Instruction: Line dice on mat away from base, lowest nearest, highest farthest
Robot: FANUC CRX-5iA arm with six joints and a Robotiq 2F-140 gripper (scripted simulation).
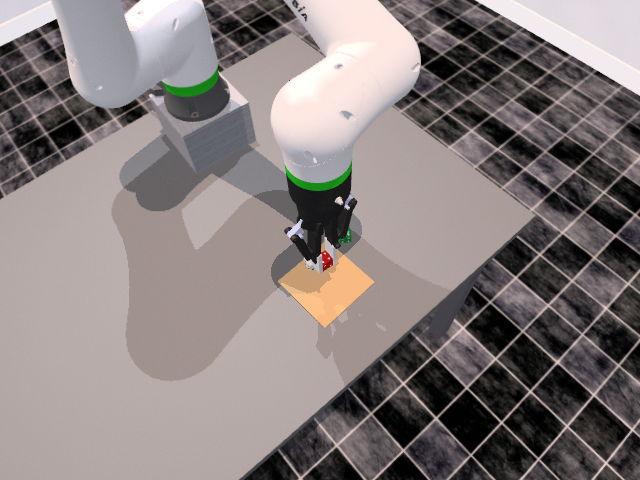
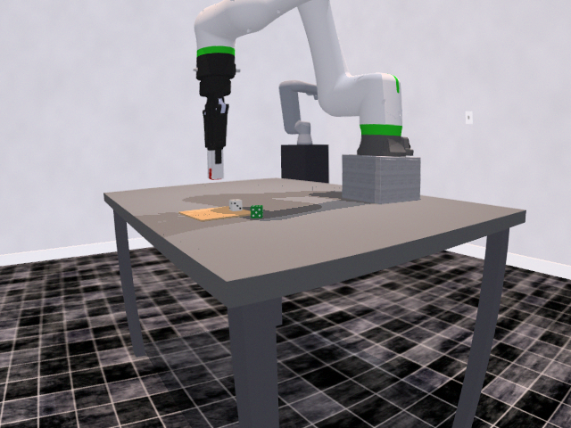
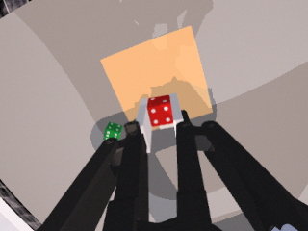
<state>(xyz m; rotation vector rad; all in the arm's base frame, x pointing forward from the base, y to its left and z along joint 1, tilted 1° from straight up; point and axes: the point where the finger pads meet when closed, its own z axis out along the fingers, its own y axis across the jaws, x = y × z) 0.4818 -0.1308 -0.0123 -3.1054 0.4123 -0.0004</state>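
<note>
My hand is 11 cm above the mat. From my hand the other things lie so: red die 2 cm below; white die 10 cm below, 5 cm behind, 1 cm to the left; green die 11 cm to the left, 10 cm below, 3 cm behind.
</note>
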